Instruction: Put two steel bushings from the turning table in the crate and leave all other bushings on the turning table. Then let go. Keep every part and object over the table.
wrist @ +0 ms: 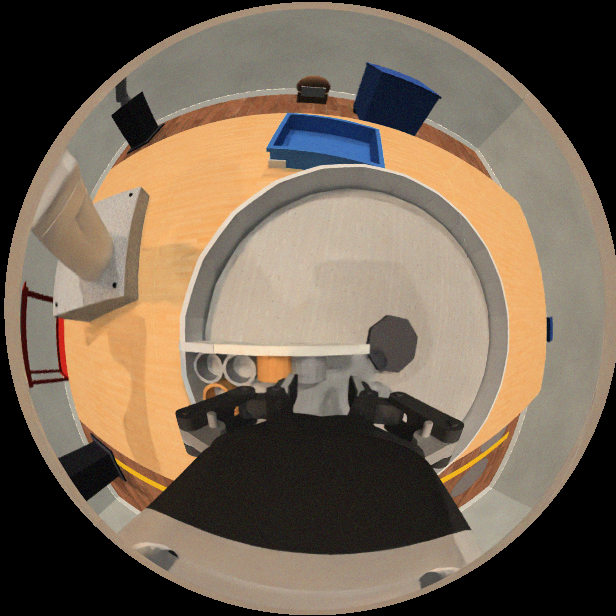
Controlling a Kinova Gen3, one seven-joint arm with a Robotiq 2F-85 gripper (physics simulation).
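Note:
The round grey turning table (488, 252) fills the middle of the wrist view, with a white divider bar (275, 348) and a dark hub (392, 343). Below the bar stand two pale bushings (209, 367) (240, 367), an orange bushing (271, 367) and a grey steel bushing (313, 370). An orange ring-shaped bushing (213, 392) lies at the left, partly hidden by the finger linkage. My gripper (322, 391) is half open, low over the table. Its fingertips stand on either side of the steel bushing without gripping it. The blue crate (327, 140) stands beyond the turning table and looks empty.
A dark blue box (393, 97) stands behind the crate. The robot's base plate (120, 229) and beige column are at the left. Black blocks sit at the table's far left corner (135, 120) and near left corner (89, 468). The wooden table top (172, 172) surrounds the turning table.

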